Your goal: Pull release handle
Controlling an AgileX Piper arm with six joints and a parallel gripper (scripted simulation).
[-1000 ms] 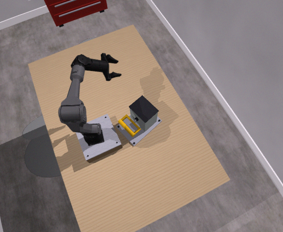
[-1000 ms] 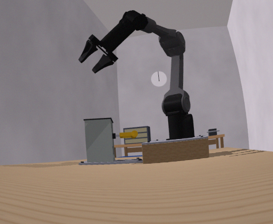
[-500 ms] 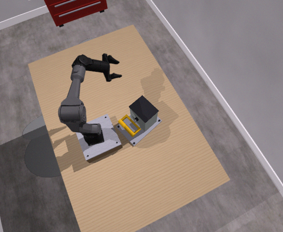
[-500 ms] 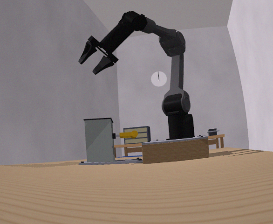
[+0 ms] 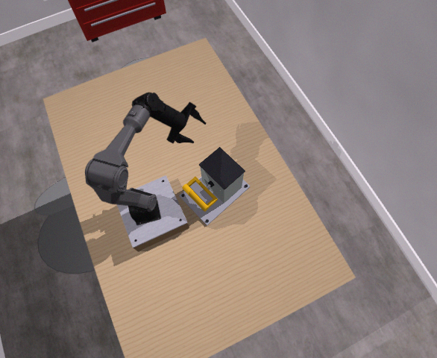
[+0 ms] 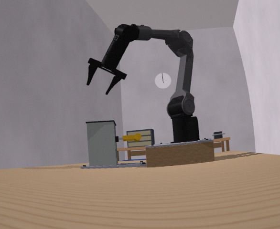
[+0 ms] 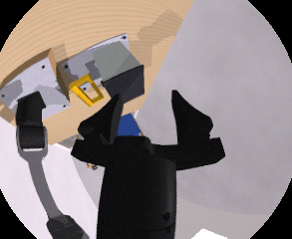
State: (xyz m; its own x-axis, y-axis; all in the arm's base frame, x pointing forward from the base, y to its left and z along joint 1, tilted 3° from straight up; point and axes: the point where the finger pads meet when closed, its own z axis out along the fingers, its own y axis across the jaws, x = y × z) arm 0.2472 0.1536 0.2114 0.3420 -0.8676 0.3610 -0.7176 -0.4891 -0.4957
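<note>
Now: the release handle 17 cm below my hand, 14 cm to the right of it and 1 cm behind it. Round my hand: grey baseplate (27 cm below, 12 cm to the right, 2 cm ahead).
</note>
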